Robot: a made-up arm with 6 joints.
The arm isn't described. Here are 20 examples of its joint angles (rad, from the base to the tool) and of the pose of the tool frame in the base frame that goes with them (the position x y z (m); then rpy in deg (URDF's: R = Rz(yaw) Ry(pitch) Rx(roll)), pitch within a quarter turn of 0, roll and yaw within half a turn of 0).
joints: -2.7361 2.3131 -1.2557 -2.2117 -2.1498 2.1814
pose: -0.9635 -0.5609 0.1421 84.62 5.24 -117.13
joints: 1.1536 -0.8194 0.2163 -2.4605 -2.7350 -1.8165
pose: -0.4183 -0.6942 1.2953 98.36 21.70 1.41
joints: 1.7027 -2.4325 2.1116 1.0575 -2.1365 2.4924
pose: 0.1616 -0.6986 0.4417 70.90 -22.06 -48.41
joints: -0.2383 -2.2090 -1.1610 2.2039 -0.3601 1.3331
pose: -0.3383 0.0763 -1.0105 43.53 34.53 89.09
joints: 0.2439 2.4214 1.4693 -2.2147 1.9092 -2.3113
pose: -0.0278 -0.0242 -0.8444 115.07 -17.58 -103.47
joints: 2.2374 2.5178 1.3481 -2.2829 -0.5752 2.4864
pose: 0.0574 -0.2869 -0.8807 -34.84 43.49 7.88
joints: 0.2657 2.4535 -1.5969 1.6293 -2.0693 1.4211
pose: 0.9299 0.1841 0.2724 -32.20 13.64 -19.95
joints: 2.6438 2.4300 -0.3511 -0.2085 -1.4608 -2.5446
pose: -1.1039 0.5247 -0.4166 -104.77 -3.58 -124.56
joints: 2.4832 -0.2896 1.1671 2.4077 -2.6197 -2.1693
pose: -0.2801 0.2391 1.3168 40.80 -14.71 -0.84
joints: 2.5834 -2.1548 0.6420 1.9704 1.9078 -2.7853
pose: 1.0494 -0.8204 -0.0885 113.61 70.76 118.88
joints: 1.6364 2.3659 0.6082 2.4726 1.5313 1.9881
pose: -0.1654 0.7268 -0.9855 -15.26 -68.22 -175.93
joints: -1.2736 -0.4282 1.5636 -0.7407 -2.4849 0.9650
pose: 0.2115 -0.2351 1.2571 -30.08 -55.10 146.36
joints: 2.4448 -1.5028 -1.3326 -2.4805 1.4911 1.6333
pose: 0.6251 -0.4664 -0.4992 -11.60 -33.78 151.80
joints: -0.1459 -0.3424 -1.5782 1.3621 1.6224 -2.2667
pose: -0.9560 0.3394 0.6204 -150.38 58.99 72.62
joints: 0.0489 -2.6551 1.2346 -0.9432 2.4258 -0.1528
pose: -1.0049 -0.0388 -0.1488 148.72 5.71 -99.87
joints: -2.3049 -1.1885 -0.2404 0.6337 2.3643 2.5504
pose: 0.9647 0.9227 0.6900 -164.32 40.09 -130.59
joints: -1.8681 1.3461 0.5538 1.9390 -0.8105 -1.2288
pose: -0.5112 -1.3493 0.1115 98.58 -4.98 136.75
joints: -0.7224 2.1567 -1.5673 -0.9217 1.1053 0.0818
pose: 0.7854 -0.6902 0.6544 110.30 -55.26 -150.42
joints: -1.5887 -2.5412 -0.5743 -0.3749 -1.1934 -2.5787
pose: 0.1244 0.2283 -1.0787 -28.56 9.69 4.83
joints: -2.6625 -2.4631 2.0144 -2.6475 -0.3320 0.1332
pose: 0.7259 0.2900 0.6627 -148.87 -9.45 -62.26
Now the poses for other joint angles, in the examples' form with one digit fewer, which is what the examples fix.
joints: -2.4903 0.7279 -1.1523 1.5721 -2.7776 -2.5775
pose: -0.109 -0.062 1.364 67.3 39.7 49.9
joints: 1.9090 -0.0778 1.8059 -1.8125 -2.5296 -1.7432
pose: -0.336 0.565 0.840 -59.2 27.8 -35.0
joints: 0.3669 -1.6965 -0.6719 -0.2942 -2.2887 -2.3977
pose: -0.987 -0.260 -0.374 -41.9 -16.9 103.9
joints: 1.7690 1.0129 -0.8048 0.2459 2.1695 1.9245
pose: -0.236 0.780 1.346 56.8 60.9 -39.1
